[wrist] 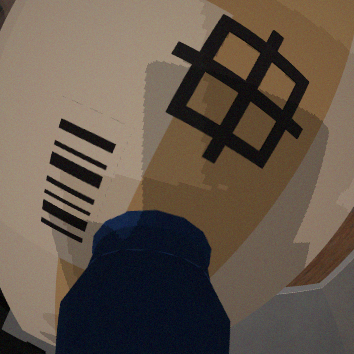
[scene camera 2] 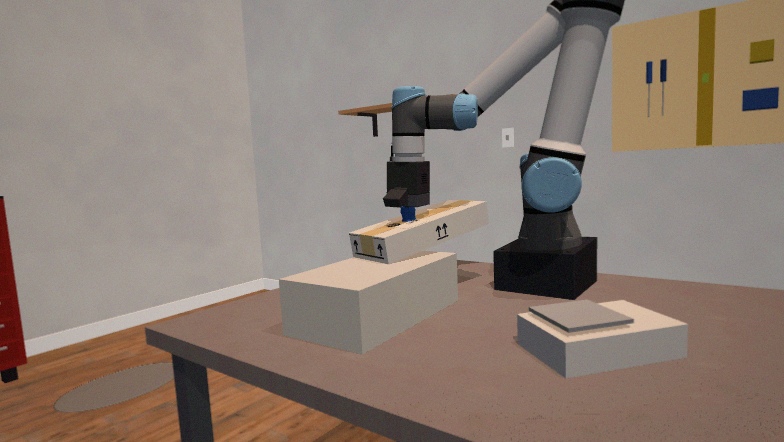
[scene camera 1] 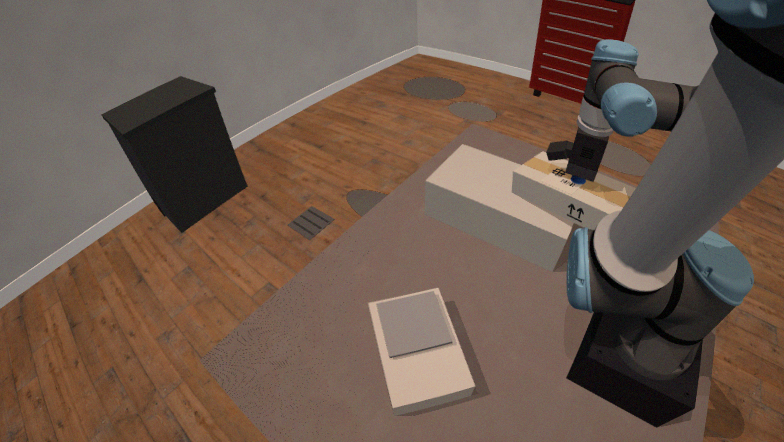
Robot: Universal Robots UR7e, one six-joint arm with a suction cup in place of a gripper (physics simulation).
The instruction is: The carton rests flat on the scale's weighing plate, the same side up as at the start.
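Places are measured from the arm's base along level axes (x ahead, y down, z left), in metres.
Where they show: end effector, tool point: (wrist: 160, 231) (scene camera 2: 408, 224) (scene camera 1: 576, 183); arm's base, origin of the base link: (scene camera 2: 549, 243) (scene camera 1: 650, 340).
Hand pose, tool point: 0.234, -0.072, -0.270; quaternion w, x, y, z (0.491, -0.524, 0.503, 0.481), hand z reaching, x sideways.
Each offset is from my tool point to the centre of the thing, as dx, dy, dz. Level surfaces: height alone.
The long white carton {-0.038, +0.013, +0.017} (scene camera 1: 540, 192) (scene camera 2: 417, 239) (wrist: 100, 75) has tan tape along its top, and the arrows on its sides point up. My gripper, a blue suction cup (scene camera 1: 578, 179) (scene camera 2: 407, 214) (wrist: 150, 235), is pressed to the carton's top and holds it. The carton is tilted: its end toward the robot base is higher, and its other end is low over the pale block {+0.153, +0.123, +0.005} (scene camera 1: 483, 222) (scene camera 2: 329, 310). Whether that low end touches the block is unclear. The scale {+0.150, +0.145, +0.446} (scene camera 1: 430, 378) (scene camera 2: 625, 351) stands apart, its grey weighing plate {+0.176, +0.114, +0.421} (scene camera 1: 414, 323) (scene camera 2: 580, 315) bare.
The block and scale stand on the brown table {dy +0.180} (scene camera 1: 307, 356) (scene camera 2: 439, 384). The black robot base (scene camera 1: 631, 378) (scene camera 2: 543, 269) stands on the table, beyond the scale in scene camera 2's view. A red drawer cabinet (scene camera 1: 576, 49) and a dark cabinet (scene camera 1: 181, 159) stand on the floor.
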